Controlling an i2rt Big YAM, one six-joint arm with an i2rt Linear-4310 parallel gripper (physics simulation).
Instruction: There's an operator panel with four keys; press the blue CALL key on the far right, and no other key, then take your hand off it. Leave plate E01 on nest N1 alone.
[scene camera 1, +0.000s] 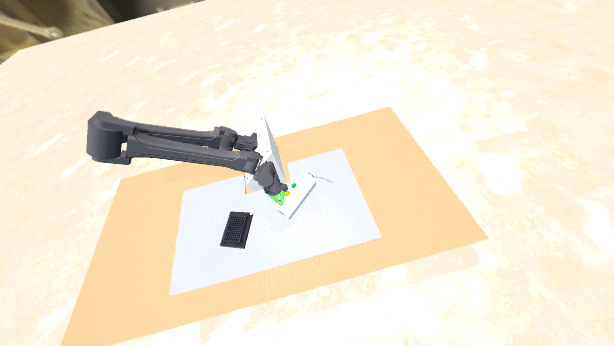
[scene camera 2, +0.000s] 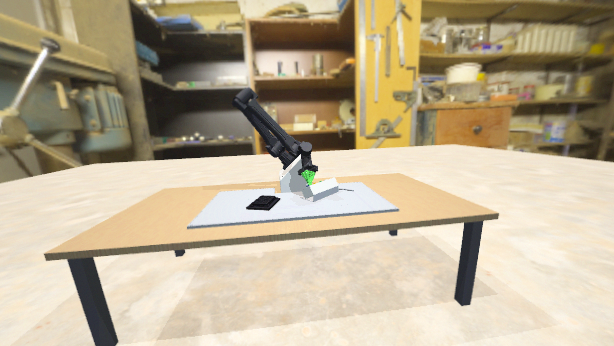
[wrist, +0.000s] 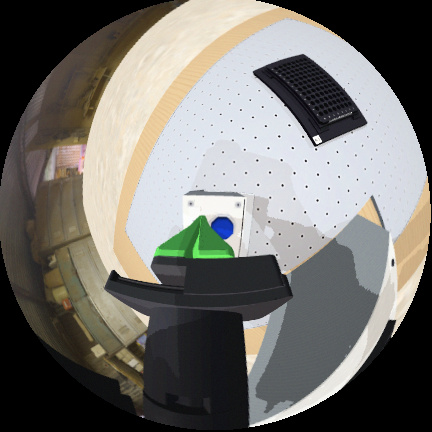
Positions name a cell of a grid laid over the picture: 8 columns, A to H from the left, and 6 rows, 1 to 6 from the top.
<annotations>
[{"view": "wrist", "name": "gripper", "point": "D4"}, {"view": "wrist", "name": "white button box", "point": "E3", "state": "touched by the gripper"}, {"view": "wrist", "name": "black tray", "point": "F2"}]
</annotations>
